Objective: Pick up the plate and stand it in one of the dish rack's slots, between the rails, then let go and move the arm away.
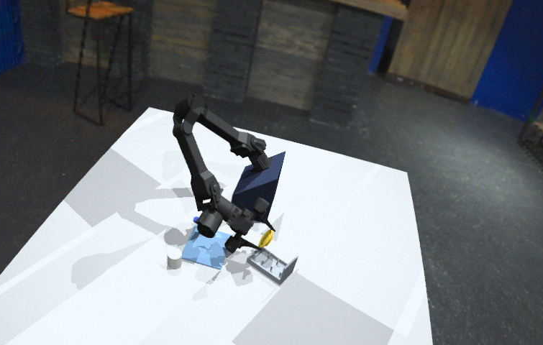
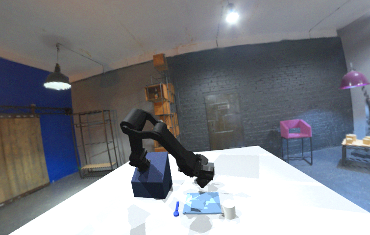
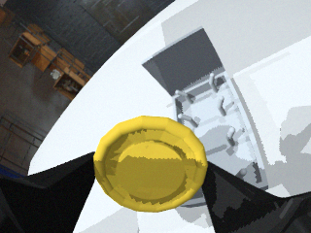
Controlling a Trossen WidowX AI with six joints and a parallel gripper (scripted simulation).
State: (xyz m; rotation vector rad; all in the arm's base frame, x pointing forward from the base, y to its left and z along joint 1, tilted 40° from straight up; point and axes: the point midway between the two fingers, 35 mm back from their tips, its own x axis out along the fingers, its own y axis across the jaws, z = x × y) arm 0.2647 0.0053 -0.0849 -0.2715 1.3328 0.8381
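My gripper tip is now 40 mm short of the grey dish rack, 40 mm above it and 30 mm to the right of it. Also, from my gripper tip: yellow plate: 10 mm to the right; light blue mat: 180 mm to the right, 60 mm below, 40 mm ahead; blue spoon: 230 mm to the right, 60 mm below, 60 mm behind.
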